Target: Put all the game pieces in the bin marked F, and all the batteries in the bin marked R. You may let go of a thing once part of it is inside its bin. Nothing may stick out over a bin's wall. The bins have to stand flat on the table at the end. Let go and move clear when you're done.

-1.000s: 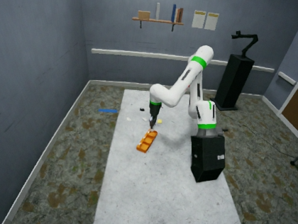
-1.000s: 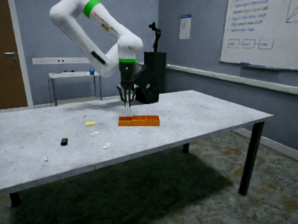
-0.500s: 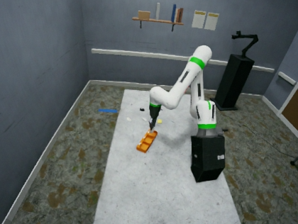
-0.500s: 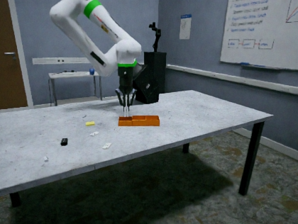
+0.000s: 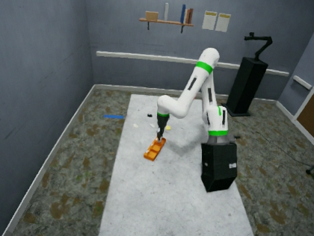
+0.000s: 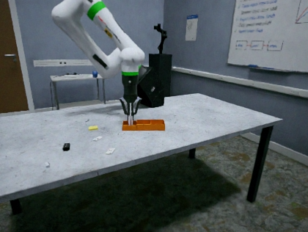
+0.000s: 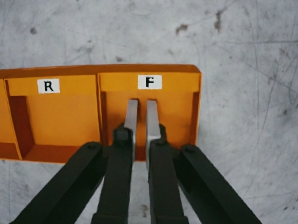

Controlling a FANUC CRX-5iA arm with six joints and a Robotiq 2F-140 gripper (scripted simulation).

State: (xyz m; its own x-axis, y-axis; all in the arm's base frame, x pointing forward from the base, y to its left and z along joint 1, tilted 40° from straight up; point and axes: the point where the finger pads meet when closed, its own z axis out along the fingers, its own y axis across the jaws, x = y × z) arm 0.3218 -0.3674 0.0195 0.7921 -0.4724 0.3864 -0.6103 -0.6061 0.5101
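My gripper is now 6 cm to the right of the orange bin block, 4 cm short of it and 3 cm above it. The rest, counted from my hand: white domino: 24 cm to the right, 18 cm ahead, 5 cm below; yellow flat piece: 18 cm to the right, 12 cm behind, 5 cm below; black battery: 38 cm to the right, 4 cm below, 2 cm ahead.
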